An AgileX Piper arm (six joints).
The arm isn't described. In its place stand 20 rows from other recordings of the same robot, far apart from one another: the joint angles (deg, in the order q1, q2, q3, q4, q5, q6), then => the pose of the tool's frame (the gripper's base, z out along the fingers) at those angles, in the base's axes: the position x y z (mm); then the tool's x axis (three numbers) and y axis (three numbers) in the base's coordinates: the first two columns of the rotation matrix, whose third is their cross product.
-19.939, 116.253, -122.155, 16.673, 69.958, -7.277 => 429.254 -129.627 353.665 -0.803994 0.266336 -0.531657 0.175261 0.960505 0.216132
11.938, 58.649, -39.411, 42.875, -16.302, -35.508 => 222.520 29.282 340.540 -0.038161 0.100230 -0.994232 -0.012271 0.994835 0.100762
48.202, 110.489, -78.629, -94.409, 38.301, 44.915 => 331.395 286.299 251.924 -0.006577 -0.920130 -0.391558 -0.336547 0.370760 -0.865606
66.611, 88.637, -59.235, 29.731, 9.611, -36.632 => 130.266 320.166 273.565 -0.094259 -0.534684 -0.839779 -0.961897 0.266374 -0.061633
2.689, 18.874, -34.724, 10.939, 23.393, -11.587 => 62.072 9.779 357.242 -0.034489 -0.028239 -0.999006 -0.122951 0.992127 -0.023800
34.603, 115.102, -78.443, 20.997, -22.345, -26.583 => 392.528 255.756 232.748 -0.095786 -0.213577 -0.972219 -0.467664 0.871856 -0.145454
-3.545, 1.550, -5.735, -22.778, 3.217, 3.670 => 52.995 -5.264 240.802 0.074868 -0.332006 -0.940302 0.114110 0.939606 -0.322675
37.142, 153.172, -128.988, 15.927, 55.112, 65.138 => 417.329 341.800 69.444 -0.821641 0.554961 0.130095 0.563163 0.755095 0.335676
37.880, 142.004, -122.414, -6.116, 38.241, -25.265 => 437.464 332.708 152.305 -0.251938 -0.829526 -0.498412 -0.817423 0.458097 -0.349236
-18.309, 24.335, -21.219, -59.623, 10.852, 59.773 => 88.494 -44.851 299.029 -0.055662 0.029357 -0.998018 0.464471 0.885588 0.000145
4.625, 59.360, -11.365, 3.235, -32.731, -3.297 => 176.821 11.519 214.450 -0.177859 -0.024449 -0.983752 -0.052461 0.998505 -0.015330
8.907, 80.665, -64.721, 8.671, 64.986, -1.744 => 259.835 53.306 294.544 -0.963035 -0.116885 -0.242696 -0.154156 0.977978 0.140696
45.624, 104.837, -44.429, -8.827, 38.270, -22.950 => 191.369 183.216 101.714 -0.248596 -0.963641 0.097957 -0.968224 0.244378 -0.053119
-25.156, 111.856, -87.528, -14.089, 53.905, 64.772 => 365.170 -191.269 223.420 -0.086132 0.942266 -0.323598 0.979007 0.140276 0.147878
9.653, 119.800, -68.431, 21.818, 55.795, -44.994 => 337.890 85.844 97.296 -0.763412 -0.645789 -0.012604 -0.608350 0.712323 0.350010
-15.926, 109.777, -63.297, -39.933, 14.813, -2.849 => 369.387 -120.934 154.409 -0.815772 -0.451385 -0.361618 -0.239310 0.832628 -0.499461
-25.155, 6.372, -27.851, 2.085, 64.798, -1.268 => 10.007 -1.390 267.807 -0.563748 0.257419 -0.784808 0.397728 0.917377 0.015203
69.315, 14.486, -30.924, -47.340, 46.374, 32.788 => 58.163 16.909 324.520 -0.042208 -0.280450 -0.958940 -0.614003 0.764442 -0.196542
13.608, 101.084, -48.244, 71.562, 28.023, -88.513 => 302.123 114.867 152.954 -0.627187 -0.454769 -0.632314 -0.688627 0.703088 0.177372
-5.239, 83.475, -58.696, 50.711, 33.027, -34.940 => 313.037 9.845 288.405 -0.699293 0.234104 -0.675415 -0.099813 0.903620 0.416544
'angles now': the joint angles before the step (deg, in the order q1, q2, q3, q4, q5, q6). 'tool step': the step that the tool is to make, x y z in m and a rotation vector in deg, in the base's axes. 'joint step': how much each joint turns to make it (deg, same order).
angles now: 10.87 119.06 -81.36 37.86 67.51 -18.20
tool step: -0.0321 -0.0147 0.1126 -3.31 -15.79 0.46
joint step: 0.00 -18.10 -0.02 -7.28 1.50 3.79
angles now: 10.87 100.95 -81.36 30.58 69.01 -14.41
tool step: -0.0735 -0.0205 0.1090 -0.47 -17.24 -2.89
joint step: 0.01 -20.40 0.01 -5.11 1.63 4.74
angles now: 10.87 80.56 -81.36 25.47 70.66 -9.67
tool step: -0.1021 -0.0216 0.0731 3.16 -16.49 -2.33
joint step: 0.02 -19.87 0.70 -1.66 1.22 3.21
